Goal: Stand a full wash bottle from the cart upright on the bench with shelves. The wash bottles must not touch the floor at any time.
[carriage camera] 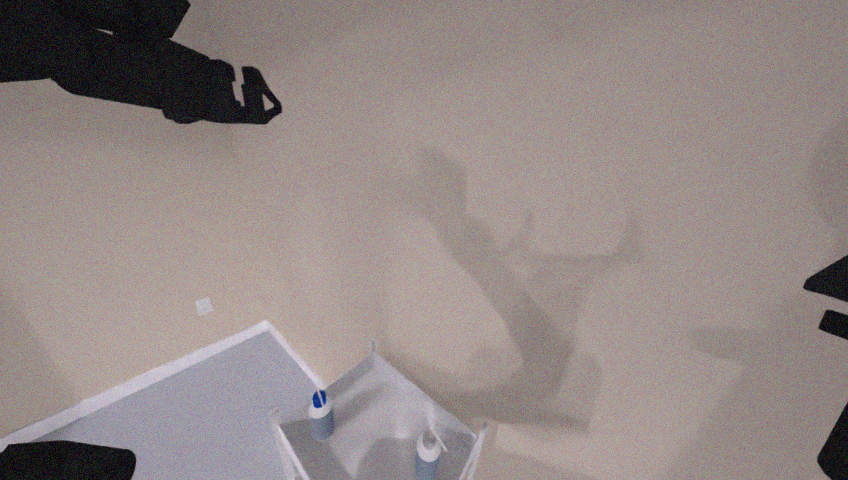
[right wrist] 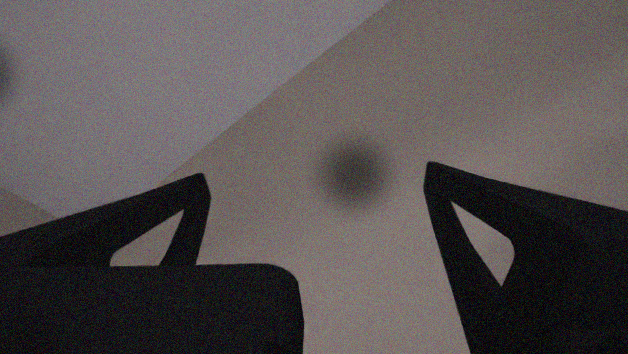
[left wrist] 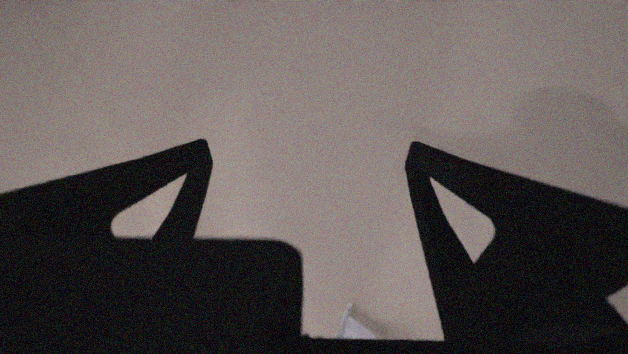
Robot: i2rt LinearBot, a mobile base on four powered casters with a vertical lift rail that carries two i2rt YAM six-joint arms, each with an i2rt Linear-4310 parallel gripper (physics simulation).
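Frame: origin at the left arm's base, x right, y back, z down, level; millimetres.
Seen in the pictures: left gripper, fingertip midpoint: (carriage camera: 253,107) (left wrist: 308,151); right gripper, fingertip midpoint: (right wrist: 314,180).
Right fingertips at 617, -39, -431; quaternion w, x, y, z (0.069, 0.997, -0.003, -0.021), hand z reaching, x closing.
Observation:
Pixels of each thing's middle, then the offset from my right fingertips to it, as dx, dy, dz. Level surfaces: height alone.
- wash bottle with a blue cap, body centre: (carriage camera: 322,413) -555, -288, +686
- second wash bottle with a white top, body centre: (carriage camera: 431,453) -255, -223, +686
- grey floor, its level: dz +1436
In the carriage camera a light grey cart (carriage camera: 386,407) stands at the bottom middle, cut off by the picture's edge. A wash bottle with a blue cap (carriage camera: 322,422) stands upright at its left side. A second wash bottle with a white top (carriage camera: 426,459) stands upright at its right side. How full they are I cannot tell. A pale corner, perhaps the cart's, shows low in the left wrist view. My left gripper (carriage camera: 272,110) (left wrist: 308,151) is open and empty, up and left of the cart. My right gripper (right wrist: 314,180) is open and empty, far right of the cart. The bench with shelves does not show.
A beige wall (carriage camera: 333,148) with arm shadows fills much of the carriage camera. A white baseboard (carriage camera: 178,363) borders the grey floor (carriage camera: 190,422) left of the cart. A small white wall plate (carriage camera: 204,306) is above it. A black rounded part (carriage camera: 65,462) shows at the lower left.

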